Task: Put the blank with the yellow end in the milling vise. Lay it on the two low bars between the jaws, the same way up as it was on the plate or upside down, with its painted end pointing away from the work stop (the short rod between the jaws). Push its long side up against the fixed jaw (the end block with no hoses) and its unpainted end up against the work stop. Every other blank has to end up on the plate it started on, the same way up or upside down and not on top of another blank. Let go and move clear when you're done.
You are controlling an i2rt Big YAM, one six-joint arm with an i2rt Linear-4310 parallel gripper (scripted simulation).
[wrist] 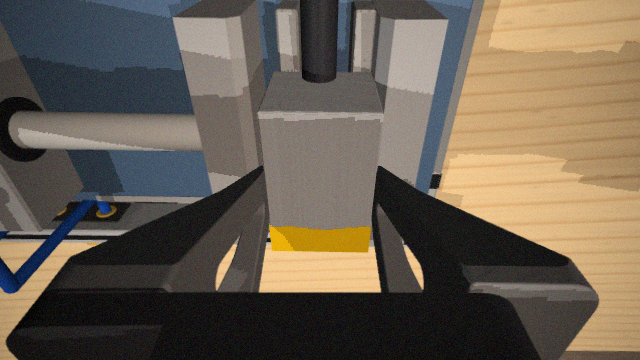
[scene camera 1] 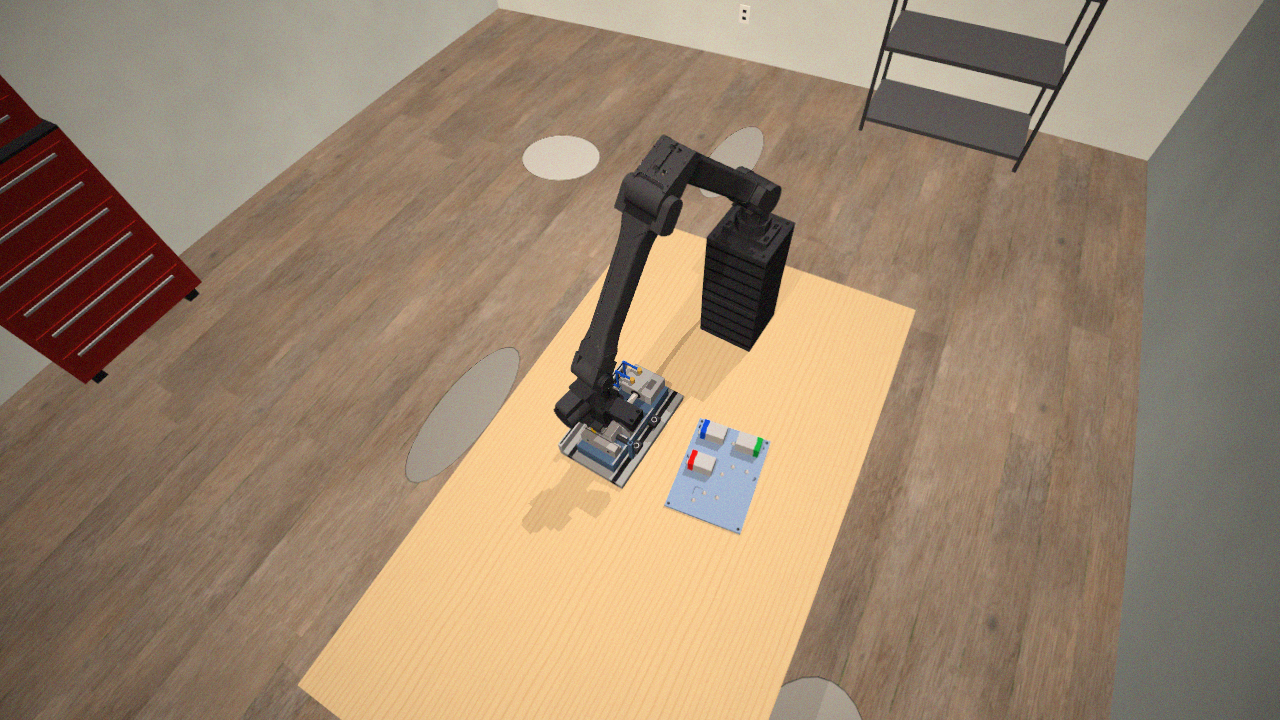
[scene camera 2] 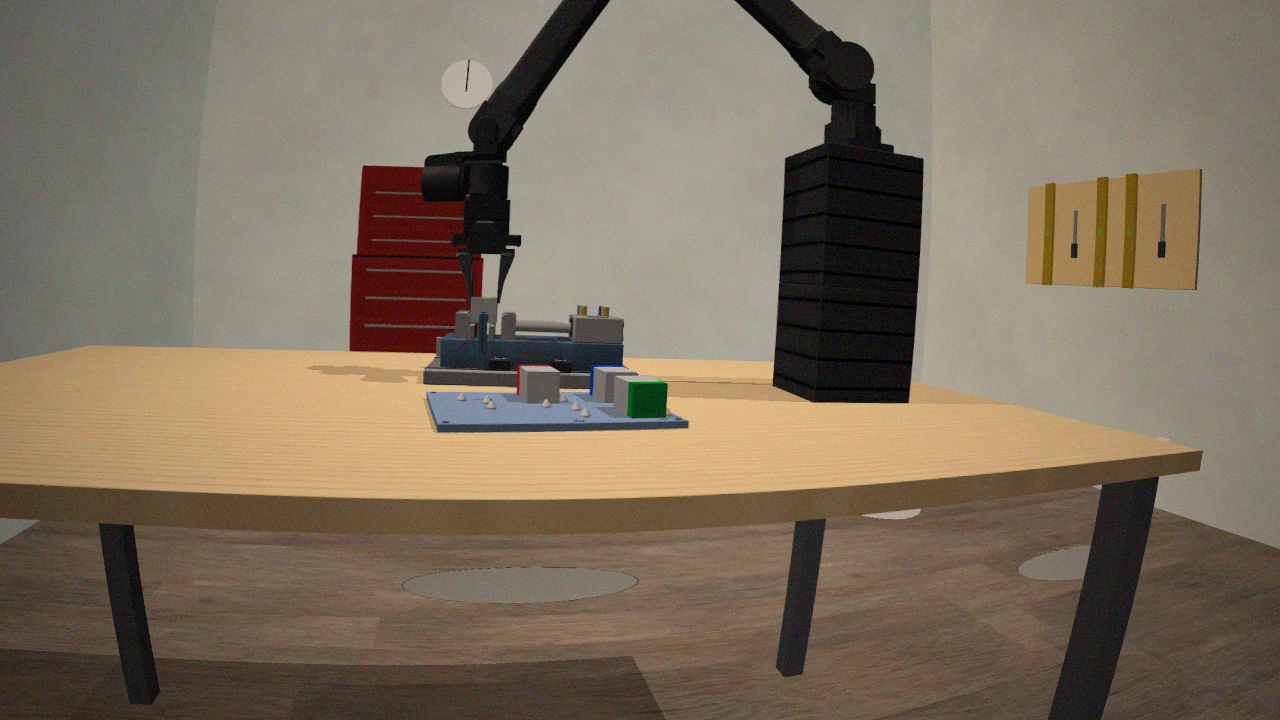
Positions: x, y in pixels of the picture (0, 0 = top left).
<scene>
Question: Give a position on a moving jaw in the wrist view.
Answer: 222, 55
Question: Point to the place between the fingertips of my gripper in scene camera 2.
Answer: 484, 303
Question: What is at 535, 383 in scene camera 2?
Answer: A red-ended blank.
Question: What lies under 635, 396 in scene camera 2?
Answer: A green-ended blank.
</scene>
